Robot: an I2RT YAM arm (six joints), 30 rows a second.
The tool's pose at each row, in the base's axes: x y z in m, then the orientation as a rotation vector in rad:
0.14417, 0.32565, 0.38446, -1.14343, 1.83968, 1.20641
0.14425, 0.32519, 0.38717, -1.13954, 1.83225, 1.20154
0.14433, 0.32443, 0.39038, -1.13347, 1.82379, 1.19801
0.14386, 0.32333, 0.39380, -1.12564, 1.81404, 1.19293
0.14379, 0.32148, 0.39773, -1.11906, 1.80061, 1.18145
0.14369, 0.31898, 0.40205, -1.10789, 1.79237, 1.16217
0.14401, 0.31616, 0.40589, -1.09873, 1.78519, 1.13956
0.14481, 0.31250, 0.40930, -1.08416, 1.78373, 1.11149
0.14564, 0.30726, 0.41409, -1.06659, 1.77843, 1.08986
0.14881, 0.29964, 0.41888, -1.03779, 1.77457, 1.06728
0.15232, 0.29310, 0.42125, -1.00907, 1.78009, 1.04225
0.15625, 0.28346, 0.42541, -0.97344, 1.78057, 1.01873
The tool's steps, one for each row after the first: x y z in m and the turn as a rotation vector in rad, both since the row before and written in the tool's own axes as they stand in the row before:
-0.00221, 0.00082, -0.00141, 0.00432, -0.00699, -0.00514
-0.00257, 0.00092, -0.00186, 0.00417, -0.00908, -0.00438
-0.00245, 0.00141, -0.00227, 0.00586, -0.01091, -0.00517
-0.00286, 0.00104, -0.00310, 0.00946, -0.01219, -0.01065
-0.00306, 0.00100, -0.00382, 0.01744, -0.01088, -0.00928
-0.00275, 0.00029, -0.00389, 0.01906, -0.00862, -0.01088
-0.00235, -0.00059, -0.00445, 0.02589, -0.00730, -0.00783
-0.00322, -0.00077, -0.00634, 0.02243, -0.01210, -0.00587
-0.00349, -0.00375, -0.00805, 0.02837, -0.01734, -0.00080
-0.00180, -0.00459, -0.00603, 0.03104, -0.01012, 0.00358
-0.00295, -0.00573, -0.00917, 0.03271, -0.01749, 0.00472

